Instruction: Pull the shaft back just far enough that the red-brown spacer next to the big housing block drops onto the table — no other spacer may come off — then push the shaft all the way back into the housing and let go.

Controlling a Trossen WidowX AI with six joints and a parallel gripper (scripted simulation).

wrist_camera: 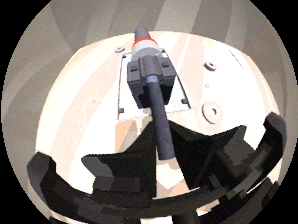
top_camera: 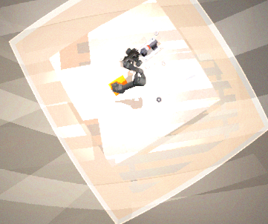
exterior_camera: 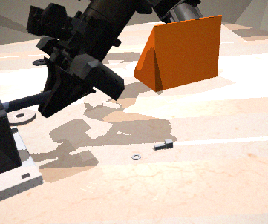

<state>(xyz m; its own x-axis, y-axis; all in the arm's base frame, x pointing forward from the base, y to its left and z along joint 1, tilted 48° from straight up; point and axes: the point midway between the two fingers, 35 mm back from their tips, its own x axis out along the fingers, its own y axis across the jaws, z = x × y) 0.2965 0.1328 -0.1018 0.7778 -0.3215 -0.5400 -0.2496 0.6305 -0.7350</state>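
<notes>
Right now the blue-grey shaft is 60 mm ahead of my gripper tip, 20 mm to the left of it and 20 mm above it. Round my gripper tip: red-brown spacer 120 mm ahead, 30 mm to the left, 20 mm above; then small grey bolt 160 mm behind, 70 mm to the left, 50 mm below; then pale washer 120 mm to the right, 50 mm below, 50 mm ahead.
</notes>
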